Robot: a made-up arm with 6 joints. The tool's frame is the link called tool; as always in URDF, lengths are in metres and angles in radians. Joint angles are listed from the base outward. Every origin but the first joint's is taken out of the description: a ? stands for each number. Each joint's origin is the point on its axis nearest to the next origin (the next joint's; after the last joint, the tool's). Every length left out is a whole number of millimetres.
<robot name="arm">
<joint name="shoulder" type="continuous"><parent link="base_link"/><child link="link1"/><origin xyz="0 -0.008 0.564"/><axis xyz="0 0 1"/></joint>
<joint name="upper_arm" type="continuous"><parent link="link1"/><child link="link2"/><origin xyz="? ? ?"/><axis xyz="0 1 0"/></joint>
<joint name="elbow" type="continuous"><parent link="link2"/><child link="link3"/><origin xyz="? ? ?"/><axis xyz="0 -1 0"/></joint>
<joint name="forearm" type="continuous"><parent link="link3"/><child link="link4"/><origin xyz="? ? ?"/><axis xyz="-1 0 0"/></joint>
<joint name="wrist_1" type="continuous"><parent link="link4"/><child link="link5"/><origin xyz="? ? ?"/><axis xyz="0 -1 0"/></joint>
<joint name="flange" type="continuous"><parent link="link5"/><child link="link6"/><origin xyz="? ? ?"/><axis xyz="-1 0 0"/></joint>
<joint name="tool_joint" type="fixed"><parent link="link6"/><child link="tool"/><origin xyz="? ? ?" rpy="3.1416 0 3.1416"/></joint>
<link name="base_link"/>
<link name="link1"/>
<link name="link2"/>
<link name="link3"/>
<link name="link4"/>
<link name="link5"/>
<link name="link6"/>
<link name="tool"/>
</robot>
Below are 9 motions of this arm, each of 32 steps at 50 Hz.
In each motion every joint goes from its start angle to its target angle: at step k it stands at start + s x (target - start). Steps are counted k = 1, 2, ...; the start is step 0. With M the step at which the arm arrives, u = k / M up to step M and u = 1 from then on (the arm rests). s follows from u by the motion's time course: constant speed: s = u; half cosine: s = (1 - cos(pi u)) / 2; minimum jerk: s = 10 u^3 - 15 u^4 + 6 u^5.
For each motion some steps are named. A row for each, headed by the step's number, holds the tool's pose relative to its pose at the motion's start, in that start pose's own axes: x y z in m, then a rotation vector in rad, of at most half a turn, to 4 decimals.
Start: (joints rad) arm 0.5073 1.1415 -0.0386 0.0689 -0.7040 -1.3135
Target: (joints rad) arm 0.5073 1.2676 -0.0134 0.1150 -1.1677 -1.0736
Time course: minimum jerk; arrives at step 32
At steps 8, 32:
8: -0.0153 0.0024 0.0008 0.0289 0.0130 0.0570
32: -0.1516 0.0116 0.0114 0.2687 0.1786 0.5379

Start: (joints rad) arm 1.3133 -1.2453 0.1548 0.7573 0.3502 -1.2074
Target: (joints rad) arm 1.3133 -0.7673 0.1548 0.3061 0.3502 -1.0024
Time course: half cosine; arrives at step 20
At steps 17, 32:
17: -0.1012 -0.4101 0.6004 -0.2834 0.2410 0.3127
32: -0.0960 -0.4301 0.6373 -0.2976 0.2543 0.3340

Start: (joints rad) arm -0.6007 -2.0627 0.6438 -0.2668 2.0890 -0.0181
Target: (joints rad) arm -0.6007 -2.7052 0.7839 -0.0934 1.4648 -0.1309
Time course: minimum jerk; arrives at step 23
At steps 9, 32:
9: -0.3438 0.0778 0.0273 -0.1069 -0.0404 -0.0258
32: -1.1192 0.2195 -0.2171 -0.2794 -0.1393 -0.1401

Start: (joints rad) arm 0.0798 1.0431 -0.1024 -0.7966 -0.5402 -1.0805
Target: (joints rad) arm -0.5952 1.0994 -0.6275 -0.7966 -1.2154 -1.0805
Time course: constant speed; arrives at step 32
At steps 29, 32:
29: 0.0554 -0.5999 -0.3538 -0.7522 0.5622 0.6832
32: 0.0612 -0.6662 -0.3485 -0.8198 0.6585 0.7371

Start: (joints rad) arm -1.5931 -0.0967 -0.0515 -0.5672 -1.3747 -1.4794
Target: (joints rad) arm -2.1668 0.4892 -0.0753 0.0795 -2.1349 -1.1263
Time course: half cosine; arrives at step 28
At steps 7, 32:
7: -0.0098 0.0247 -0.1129 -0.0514 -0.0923 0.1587
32: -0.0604 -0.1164 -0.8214 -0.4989 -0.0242 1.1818

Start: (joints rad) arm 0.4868 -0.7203 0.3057 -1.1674 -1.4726 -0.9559
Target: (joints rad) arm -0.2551 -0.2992 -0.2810 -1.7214 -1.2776 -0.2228
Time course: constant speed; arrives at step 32
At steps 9, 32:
9: -0.0745 -0.1966 -0.2112 -0.1004 -0.0935 -0.0371
32: 0.0619 -0.8415 -0.4264 -0.3389 -0.6236 -0.3031

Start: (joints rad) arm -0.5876 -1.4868 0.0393 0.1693 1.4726 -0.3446
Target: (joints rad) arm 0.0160 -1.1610 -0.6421 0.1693 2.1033 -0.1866
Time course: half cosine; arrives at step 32
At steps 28, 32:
28: 0.9641 0.2132 0.0521 -0.1863 0.1267 0.6402
32: 0.9878 0.2392 0.0426 -0.1971 0.1315 0.6650

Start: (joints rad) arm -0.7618 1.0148 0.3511 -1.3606 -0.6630 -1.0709
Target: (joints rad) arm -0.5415 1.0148 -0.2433 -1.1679 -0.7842 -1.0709
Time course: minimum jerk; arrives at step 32
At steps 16, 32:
16: 0.0065 -0.2698 -0.1220 -0.0360 -0.1792 0.3367
32: 0.1077 -0.5139 -0.2212 -0.0726 -0.3635 0.6760

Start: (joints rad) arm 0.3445 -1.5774 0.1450 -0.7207 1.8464 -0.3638
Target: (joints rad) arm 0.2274 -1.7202 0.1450 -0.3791 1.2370 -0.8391
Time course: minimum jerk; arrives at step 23
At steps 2, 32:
2: -0.0011 0.0009 0.0000 -0.0040 0.0036 -0.0012
32: -0.1884 0.2011 -0.0069 -0.5420 0.6735 -0.1057

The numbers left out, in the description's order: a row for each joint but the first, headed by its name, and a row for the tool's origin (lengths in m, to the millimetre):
upper_arm: -0.016 0.043 0
elbow: 0.005 0 0.819
forearm: 0.95 0 0.03
wrist_1: 0 -0.308 -0.029
flange: -0.022 0 0.002
tool: 0 0.026 0.009

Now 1 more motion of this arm.
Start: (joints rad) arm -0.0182 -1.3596 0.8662 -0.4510 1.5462 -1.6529
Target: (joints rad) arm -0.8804 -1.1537 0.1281 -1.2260 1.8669 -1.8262
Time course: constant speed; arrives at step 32
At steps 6, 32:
6: 0.2770 0.0020 0.0923 -0.0193 -0.0215 0.1346
32: 1.0465 0.5380 -0.0364 0.3262 0.1543 0.4043

